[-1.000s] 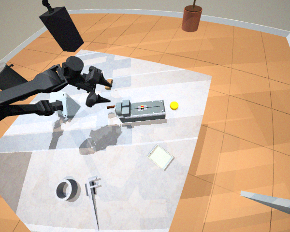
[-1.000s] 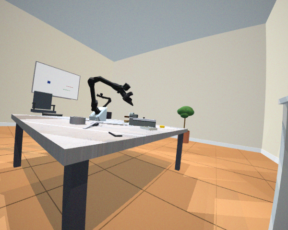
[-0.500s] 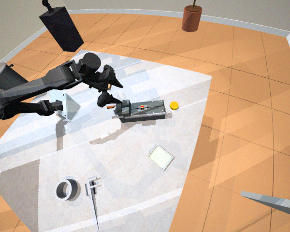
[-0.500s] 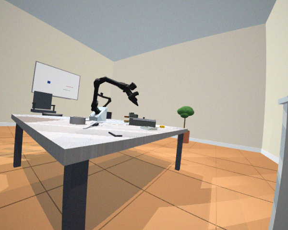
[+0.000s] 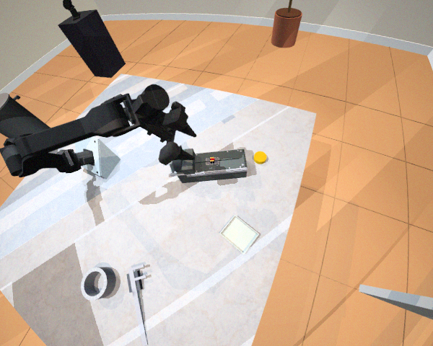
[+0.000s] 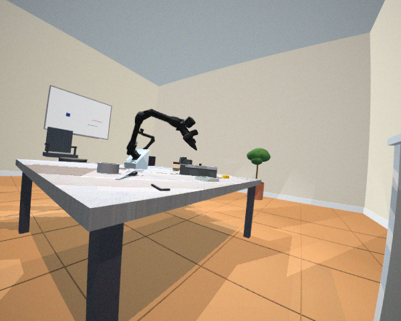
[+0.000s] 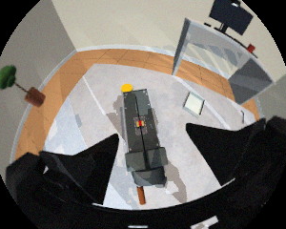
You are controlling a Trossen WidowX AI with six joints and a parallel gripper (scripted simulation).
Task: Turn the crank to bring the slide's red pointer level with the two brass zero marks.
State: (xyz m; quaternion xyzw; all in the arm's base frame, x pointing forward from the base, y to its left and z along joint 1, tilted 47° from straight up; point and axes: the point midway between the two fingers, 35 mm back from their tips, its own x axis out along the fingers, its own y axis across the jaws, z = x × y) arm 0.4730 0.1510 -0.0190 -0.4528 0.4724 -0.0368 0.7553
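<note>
The orange-brown crank handle is 14 cm behind my gripper tip, 11 cm below it and 2 cm to the right of it. From my gripper tip the other things lie so: pale square tile 21 cm ahead, 18 cm to the right, 18 cm below; then red pointer 11 cm below, 4 cm ahead, 3 cm to the left; then yellow disc 20 cm ahead, 18 cm below, 14 cm to the left.
</note>
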